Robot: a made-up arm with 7 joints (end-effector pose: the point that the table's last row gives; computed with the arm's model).
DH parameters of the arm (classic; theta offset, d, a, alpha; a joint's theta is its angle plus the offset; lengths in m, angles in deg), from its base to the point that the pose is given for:
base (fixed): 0 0 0 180
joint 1: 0 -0.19 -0.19 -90
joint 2: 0 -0.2 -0.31 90
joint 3: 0 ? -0.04 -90
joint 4: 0 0.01 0.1 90
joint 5: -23.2 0 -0.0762 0
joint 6: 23.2 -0.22 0.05 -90
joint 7: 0 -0.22 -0.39 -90
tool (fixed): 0 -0.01 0 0
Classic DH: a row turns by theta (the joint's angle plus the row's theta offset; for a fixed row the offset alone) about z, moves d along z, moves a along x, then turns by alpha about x.
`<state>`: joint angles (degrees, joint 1 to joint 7).
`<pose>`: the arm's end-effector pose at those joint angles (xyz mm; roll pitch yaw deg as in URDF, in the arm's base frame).
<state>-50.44 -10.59 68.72 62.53 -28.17 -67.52 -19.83</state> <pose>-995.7 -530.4 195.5 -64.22 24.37 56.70</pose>
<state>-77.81 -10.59 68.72 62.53 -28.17 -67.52 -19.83</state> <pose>-640.4 -928.8 195.5 -64.22 24.37 84.07</pose>
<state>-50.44 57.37 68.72 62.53 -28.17 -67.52 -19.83</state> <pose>-659.5 -123.4 -598.7 -72.19 -43.19 58.27</pose>
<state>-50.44 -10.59 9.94 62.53 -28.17 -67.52 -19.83</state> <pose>-524.6 -845.0 184.7 -55.34 18.15 117.88</pose>
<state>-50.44 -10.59 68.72 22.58 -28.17 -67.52 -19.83</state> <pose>-864.9 -533.5 410.5 -20.17 30.42 70.70</pose>
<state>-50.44 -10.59 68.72 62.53 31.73 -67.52 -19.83</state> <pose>-997.3 -148.3 -66.2 -42.87 -21.96 24.29</pose>
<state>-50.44 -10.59 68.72 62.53 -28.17 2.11 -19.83</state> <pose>-981.6 -153.7 -38.5 -36.28 -27.80 16.51</pose>
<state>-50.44 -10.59 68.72 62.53 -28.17 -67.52 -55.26</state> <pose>-1111.6 -333.0 258.4 -84.19 34.46 17.42</pose>
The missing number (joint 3, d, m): 0.19
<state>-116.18 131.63 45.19 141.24 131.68 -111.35 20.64</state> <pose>-459.0 -144.8 352.6 22.21 56.25 164.18</pose>
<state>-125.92 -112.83 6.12 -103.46 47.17 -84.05 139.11</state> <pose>-280.0 -665.4 674.2 -52.29 56.81 48.63</pose>
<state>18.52 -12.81 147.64 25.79 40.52 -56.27 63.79</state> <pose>-334.1 211.8 -147.9 -115.50 -72.25 -37.11</pose>
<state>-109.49 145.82 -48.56 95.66 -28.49 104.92 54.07</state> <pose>-345.3 -4.1 -69.6 -109.85 6.41 23.11</pose>
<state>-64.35 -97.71 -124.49 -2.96 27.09 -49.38 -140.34</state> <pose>-116.3 251.8 865.8 41.38 35.14 -82.42</pose>
